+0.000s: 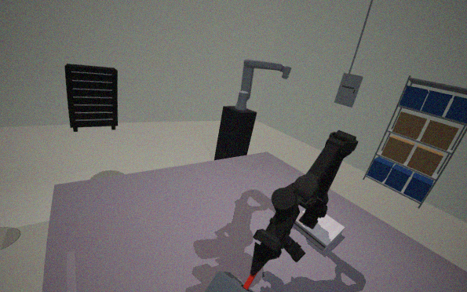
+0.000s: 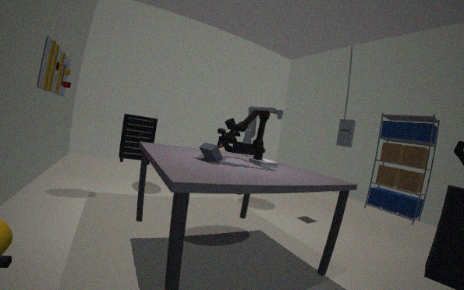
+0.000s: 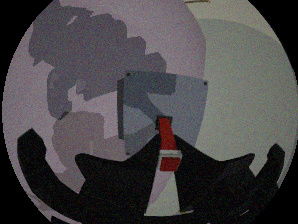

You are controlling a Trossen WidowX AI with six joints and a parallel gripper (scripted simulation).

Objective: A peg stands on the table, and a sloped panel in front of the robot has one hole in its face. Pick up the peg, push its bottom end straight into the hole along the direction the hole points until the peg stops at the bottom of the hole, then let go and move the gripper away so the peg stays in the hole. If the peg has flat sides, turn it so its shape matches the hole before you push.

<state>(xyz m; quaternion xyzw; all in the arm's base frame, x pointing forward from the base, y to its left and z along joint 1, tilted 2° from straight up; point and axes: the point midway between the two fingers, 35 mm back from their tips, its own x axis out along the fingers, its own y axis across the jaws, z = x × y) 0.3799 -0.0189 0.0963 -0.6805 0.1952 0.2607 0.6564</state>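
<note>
Now: gripper tip 5 cm short of the sloped panel, 4 cm above it and 1 cm to the right of it. Also, from my gripper tip: red peg (1 cm behind, 1 cm above).
</note>
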